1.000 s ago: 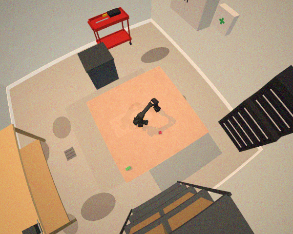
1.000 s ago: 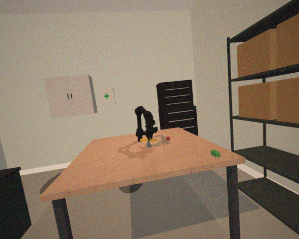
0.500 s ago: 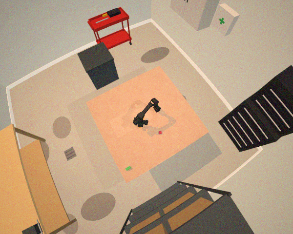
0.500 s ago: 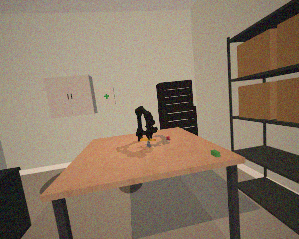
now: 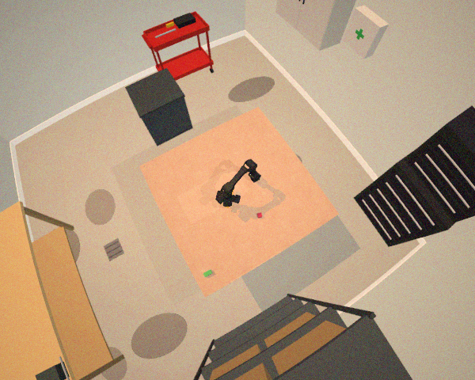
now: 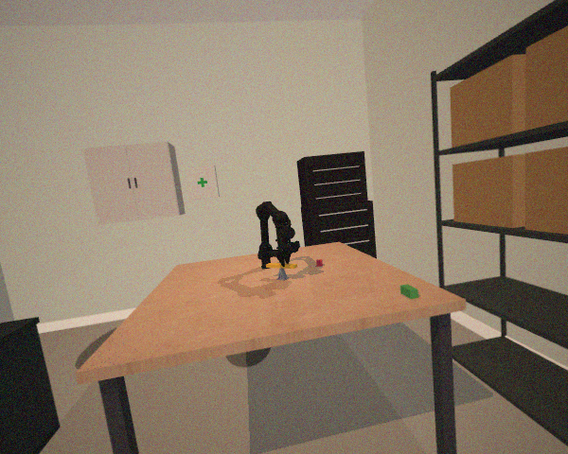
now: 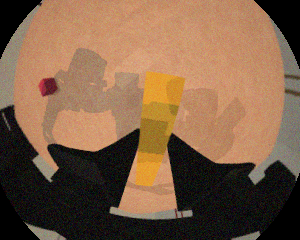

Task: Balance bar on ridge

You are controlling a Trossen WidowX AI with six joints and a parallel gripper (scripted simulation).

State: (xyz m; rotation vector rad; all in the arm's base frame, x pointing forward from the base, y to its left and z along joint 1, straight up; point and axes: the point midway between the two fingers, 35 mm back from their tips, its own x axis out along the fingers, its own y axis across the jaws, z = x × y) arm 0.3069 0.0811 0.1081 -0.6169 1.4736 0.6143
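Now: the yellow bar 2 cm to the right of my gripper tip and 2 cm behind it. Round my gripper tip: green block: 43 cm ahead, 42 cm to the left, 6 cm below; then red block: 23 cm to the left, 16 cm behind, 6 cm below.
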